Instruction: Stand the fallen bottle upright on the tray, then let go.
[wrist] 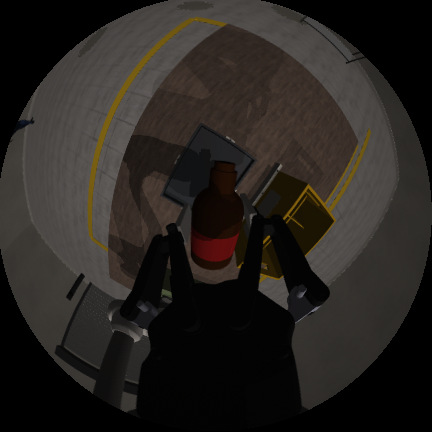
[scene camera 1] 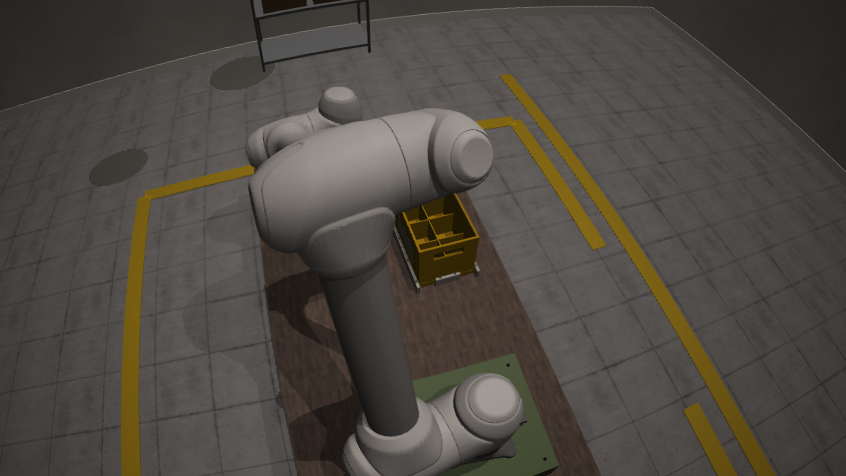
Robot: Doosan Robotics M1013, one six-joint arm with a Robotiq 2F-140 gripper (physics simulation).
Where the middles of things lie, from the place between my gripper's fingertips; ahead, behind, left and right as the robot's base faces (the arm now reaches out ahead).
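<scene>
Here is the brown bottle (wrist: 217, 210), and my gripper is 2 cm below it, 1 cm beyond it and 1 cm to the left of it.
</scene>
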